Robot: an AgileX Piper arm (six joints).
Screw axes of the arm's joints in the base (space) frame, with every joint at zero. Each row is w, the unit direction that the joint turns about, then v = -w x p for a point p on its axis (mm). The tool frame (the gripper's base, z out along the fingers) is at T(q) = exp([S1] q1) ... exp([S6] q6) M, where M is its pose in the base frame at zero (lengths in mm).
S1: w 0 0 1 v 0.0 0.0 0.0
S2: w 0 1 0 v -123.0 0.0 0.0
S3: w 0 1 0 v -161.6 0.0 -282.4
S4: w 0.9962 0 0.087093 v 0.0 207.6 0.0
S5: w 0 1 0 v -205.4 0.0 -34.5
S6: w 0.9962 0 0.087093 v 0.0 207.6 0.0
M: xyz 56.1 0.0 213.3 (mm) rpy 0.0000 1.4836 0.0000 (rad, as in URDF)
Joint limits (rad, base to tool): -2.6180..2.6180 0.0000..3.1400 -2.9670..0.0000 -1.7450..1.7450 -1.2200..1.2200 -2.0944..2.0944
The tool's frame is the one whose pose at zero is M.
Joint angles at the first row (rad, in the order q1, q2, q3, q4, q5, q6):
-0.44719 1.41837 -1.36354 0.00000 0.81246 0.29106
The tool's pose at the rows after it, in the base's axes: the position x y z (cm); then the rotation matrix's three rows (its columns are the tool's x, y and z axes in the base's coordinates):
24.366, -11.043, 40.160; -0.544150, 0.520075, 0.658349; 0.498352, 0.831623, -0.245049; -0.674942, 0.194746, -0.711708
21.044, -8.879, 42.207; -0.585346, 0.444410, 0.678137; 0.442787, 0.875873, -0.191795; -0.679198, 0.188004, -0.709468
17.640, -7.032, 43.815; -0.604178, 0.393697, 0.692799; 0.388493, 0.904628, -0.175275; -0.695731, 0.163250, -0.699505
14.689, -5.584, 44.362; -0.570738, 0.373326, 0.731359; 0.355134, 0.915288, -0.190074; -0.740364, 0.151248, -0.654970
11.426, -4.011, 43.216; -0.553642, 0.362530, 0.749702; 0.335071, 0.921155, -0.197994; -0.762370, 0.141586, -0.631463
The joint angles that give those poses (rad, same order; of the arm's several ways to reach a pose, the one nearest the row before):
-0.44719 1.29292 -1.36355 0.07825 0.95326 0.17078
-0.44717 1.18316 -1.36355 0.13775 1.06776 0.08101
-0.44714 1.07729 -1.36255 0.15487 1.16158 0.02804
-0.44722 0.96602 -1.31508 0.15842 1.16427 0.01115
-0.44722 0.82690 -1.20708 0.15929 1.16428 -0.00003

